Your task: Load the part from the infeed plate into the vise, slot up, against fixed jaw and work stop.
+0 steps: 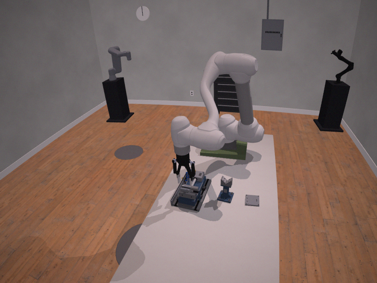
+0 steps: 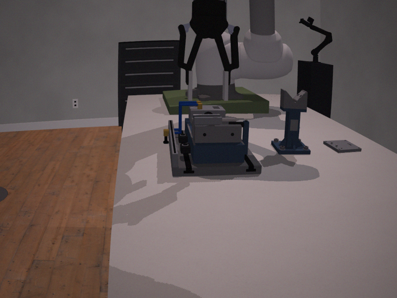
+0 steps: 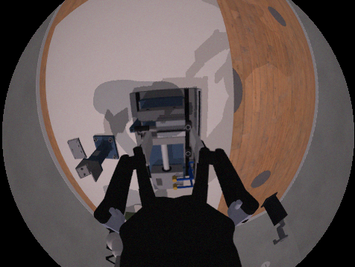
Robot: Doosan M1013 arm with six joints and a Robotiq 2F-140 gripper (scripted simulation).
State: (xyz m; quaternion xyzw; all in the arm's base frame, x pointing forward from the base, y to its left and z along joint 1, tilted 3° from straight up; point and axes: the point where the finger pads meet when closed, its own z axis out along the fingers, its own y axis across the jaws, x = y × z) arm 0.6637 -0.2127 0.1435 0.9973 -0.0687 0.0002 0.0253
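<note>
The grey part is 70 mm below my hand. Round my hand: vise (140 mm below, 70 mm behind, 30 mm to the left).
</note>
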